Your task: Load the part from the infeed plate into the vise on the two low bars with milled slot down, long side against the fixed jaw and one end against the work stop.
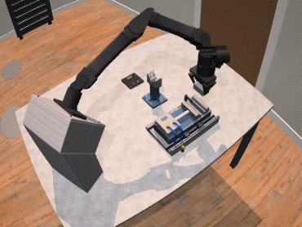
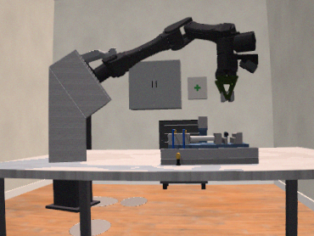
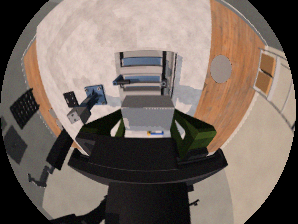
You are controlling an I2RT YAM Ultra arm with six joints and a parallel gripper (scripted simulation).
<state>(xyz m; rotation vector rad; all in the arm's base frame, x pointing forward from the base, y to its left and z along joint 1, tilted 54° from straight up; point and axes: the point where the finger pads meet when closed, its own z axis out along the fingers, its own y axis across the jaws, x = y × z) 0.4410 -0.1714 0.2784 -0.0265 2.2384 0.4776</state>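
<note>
Now: the moving jaw 40 mm behind my hand, 10 mm to the left of it and 140 mm below it. Round my hand: grey part right at my hand; fixed jaw 30 mm ahead, 30 mm to the left, 140 mm below; air cylinder rod 90 mm behind, 140 mm below.
</note>
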